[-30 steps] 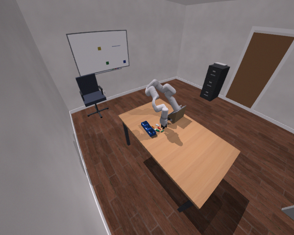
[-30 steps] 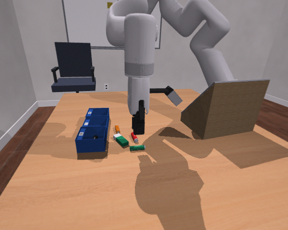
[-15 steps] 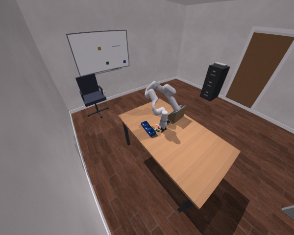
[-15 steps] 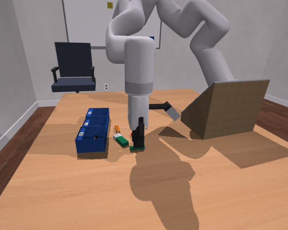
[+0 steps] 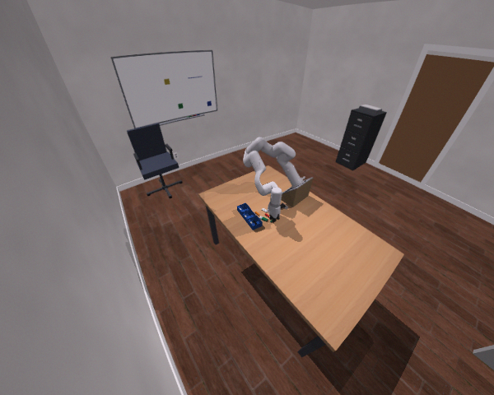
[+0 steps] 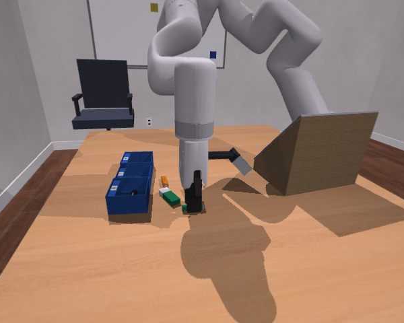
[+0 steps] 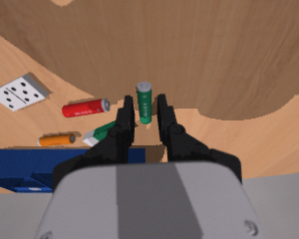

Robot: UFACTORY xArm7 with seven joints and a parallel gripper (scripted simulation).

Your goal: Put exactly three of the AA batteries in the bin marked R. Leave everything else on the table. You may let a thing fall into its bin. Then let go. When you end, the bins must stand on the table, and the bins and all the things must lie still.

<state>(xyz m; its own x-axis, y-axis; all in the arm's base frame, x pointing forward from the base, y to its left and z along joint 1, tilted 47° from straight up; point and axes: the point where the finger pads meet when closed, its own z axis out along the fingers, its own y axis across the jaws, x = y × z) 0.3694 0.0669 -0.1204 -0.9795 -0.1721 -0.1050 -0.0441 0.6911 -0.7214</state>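
The green AA battery is 2 cm below my hand. Round my hand: red battery: 6 cm to the right, 2 cm below; white domino: 13 cm to the right, 2 cm below, 1 cm behind; green-and-white block: 6 cm to the right, 6 cm ahead, 2 cm below.
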